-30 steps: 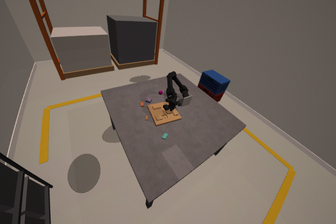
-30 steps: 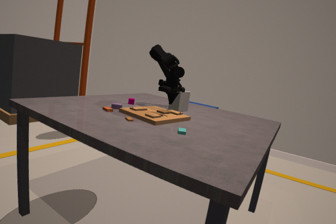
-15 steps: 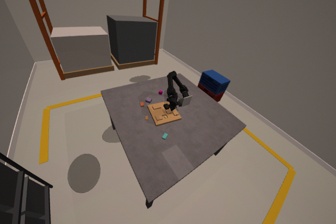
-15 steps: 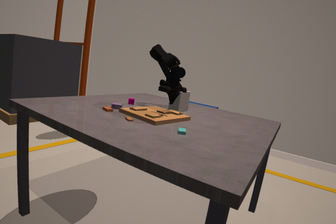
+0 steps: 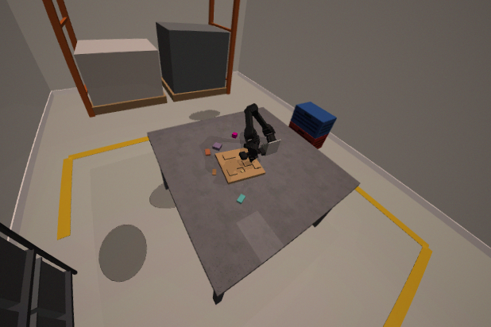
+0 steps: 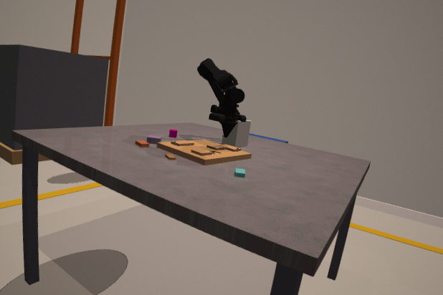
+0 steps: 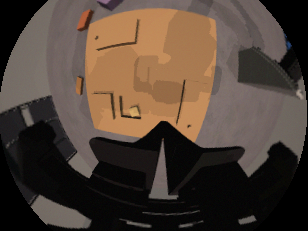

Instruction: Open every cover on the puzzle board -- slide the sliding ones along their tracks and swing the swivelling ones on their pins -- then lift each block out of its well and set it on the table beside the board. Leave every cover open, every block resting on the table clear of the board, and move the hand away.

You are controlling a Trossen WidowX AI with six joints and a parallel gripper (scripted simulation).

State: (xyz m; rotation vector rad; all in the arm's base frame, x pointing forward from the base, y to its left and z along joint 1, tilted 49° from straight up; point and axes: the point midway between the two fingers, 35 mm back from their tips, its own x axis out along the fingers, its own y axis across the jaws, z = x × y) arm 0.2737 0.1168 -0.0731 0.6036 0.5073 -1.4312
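My gripper tip is 70 mm to the left of the tan puzzle board, 60 mm above it and 50 mm short of it. Round my gripper tip: teal block (210 mm to the left, 170 mm ahead, 80 mm below); purple block (300 mm to the right, 140 mm ahead, 70 mm below); orange block (270 mm to the right, 230 mm ahead, 70 mm below).
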